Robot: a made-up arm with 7 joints. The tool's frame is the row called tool.
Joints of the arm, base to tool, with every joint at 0 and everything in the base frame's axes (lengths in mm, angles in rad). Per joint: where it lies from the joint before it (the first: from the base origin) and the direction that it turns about. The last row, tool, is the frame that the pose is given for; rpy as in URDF.
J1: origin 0 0 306.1 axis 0 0 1
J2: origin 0 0 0 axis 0 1 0
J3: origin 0 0 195.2 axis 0 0 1
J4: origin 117.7 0 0 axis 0 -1 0
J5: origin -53.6 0 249.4 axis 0 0 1
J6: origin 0 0 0 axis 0 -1 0
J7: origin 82.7 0 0 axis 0 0 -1
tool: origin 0 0 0 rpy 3.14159 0 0
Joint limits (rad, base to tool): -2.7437..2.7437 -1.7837..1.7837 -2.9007..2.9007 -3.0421..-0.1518 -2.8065..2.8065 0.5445..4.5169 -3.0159..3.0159
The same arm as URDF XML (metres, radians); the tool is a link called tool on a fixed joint. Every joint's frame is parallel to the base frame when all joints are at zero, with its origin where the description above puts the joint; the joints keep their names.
<robot name="arm">
<link name="base"/>
<link name="link1"/>
<link name="link2"/>
<link name="link3"/>
<link name="link4"/>
<link name="link5"/>
<link name="link6"/>
<link name="link7"/>
<link name="tool"/>
<joint name="J1" type="revolute"><parent link="base"/><child link="link1"/><origin xyz="0 0 0.3061"/><axis xyz="0 0 1"/><limit lower="-2.7437" upper="2.7437"/></joint>
<joint name="J2" type="revolute"><parent link="link1"/><child link="link2"/><origin xyz="0 0 0"/><axis xyz="0 1 0"/><limit lower="-1.7837" upper="1.7837"/></joint>
<joint name="J3" type="revolute"><parent link="link2"/><child link="link3"/><origin xyz="0 0 0.1952"/><axis xyz="0 0 1"/><limit lower="-2.9007" upper="2.9007"/></joint>
<joint name="J4" type="revolute"><parent link="link3"/><child link="link4"/><origin xyz="0.1177 0 0"/><axis xyz="0 -1 0"/><limit lower="-3.0421" upper="-0.1518"/></joint>
<joint name="J5" type="revolute"><parent link="link4"/><child link="link5"/><origin xyz="-0.0536 0 0.2494"/><axis xyz="0 0 1"/><limit lower="-2.8065" upper="2.8065"/></joint>
<joint name="J6" type="revolute"><parent link="link5"/><child link="link6"/><origin xyz="0 0 0"/><axis xyz="0 -1 0"/><limit lower="0.5445" upper="4.5169"/></joint>
<joint name="J7" type="revolute"><parent link="link6"/><child link="link7"/><origin xyz="0.0827 0 0"/><axis xyz="0 0 -1"/><limit lower="-3.0159" upper="3.0159"/></joint>
<joint name="tool_fixed" type="fixed"><parent link="link7"/><child link="tool"/><origin xyz="0 0 0" rpy="3.1416 0 0"/></joint>
</robot>

